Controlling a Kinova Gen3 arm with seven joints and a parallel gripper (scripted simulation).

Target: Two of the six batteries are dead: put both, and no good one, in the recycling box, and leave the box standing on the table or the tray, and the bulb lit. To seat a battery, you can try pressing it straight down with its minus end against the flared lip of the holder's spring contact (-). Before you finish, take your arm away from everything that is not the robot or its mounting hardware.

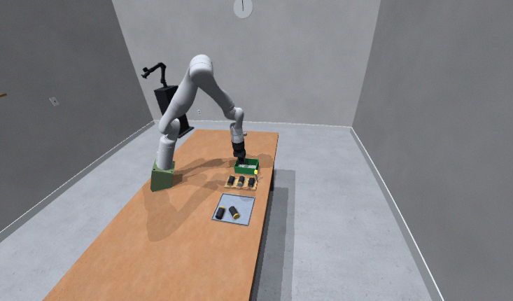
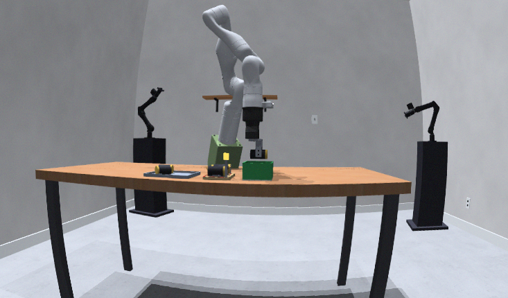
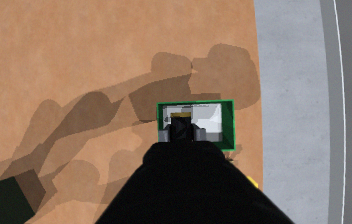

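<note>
My hand is 3 cm short of the green recycling box, 1 cm to the right of it and 8 cm above it. The rest, counted from my hand: grey tray: 10 cm ahead, 31 cm to the right, 9 cm below.
</note>
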